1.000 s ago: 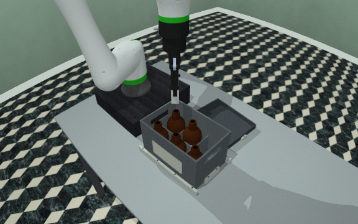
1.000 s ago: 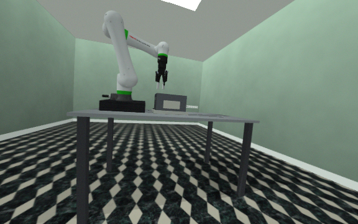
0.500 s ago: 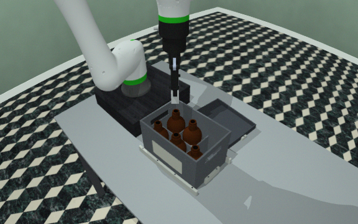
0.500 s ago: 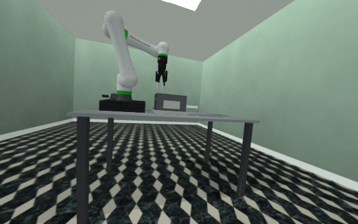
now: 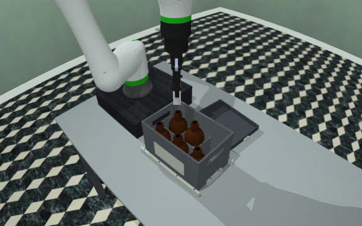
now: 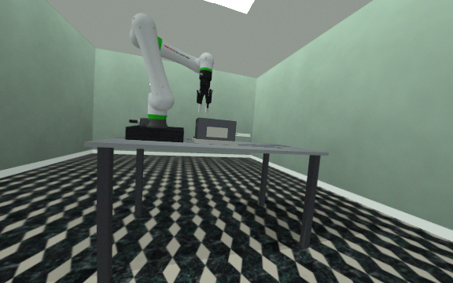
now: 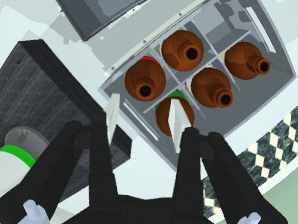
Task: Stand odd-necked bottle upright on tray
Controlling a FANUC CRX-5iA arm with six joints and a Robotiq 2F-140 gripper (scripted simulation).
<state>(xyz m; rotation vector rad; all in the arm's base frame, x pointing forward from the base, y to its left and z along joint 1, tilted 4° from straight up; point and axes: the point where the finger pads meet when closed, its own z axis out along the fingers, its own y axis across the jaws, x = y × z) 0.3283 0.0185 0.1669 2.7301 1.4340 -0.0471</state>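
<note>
The glass bottle is 17 cm below my hand. From my hand the other things lie so: brown bottle 17 cm below, 10 cm ahead, 7 cm to the right; then crate 17 cm below, 10 cm ahead, 3 cm to the right; then dark grey tray 24 cm below, 23 cm to the left, 4 cm ahead.
</note>
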